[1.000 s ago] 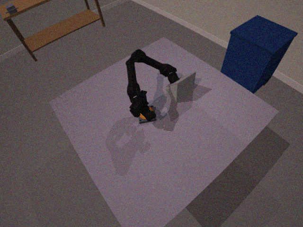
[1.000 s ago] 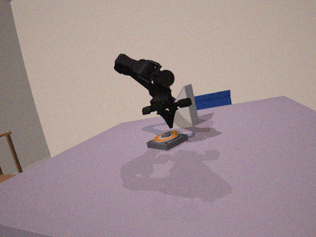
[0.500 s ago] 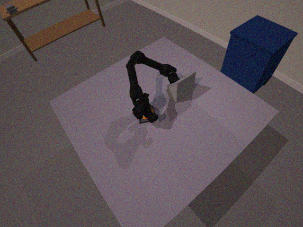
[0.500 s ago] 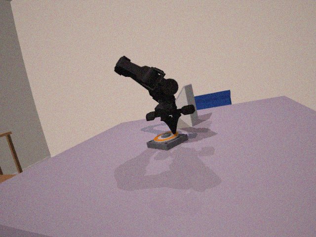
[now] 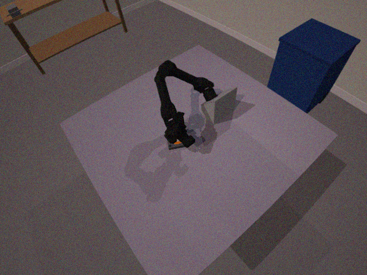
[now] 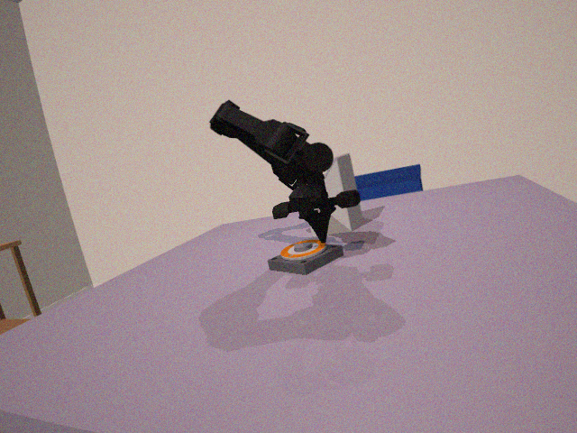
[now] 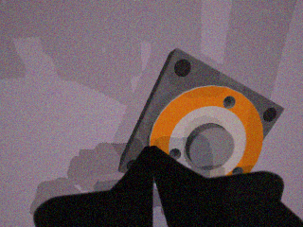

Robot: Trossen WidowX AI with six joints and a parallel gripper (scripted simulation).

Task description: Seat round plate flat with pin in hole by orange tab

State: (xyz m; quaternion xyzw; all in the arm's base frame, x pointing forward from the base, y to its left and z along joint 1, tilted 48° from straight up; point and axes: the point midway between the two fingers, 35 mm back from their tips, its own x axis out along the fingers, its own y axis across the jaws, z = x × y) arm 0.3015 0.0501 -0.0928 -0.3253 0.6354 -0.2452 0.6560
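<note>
The square base lies 5 cm to the right of my gripper tip and 2 cm below it.
</note>
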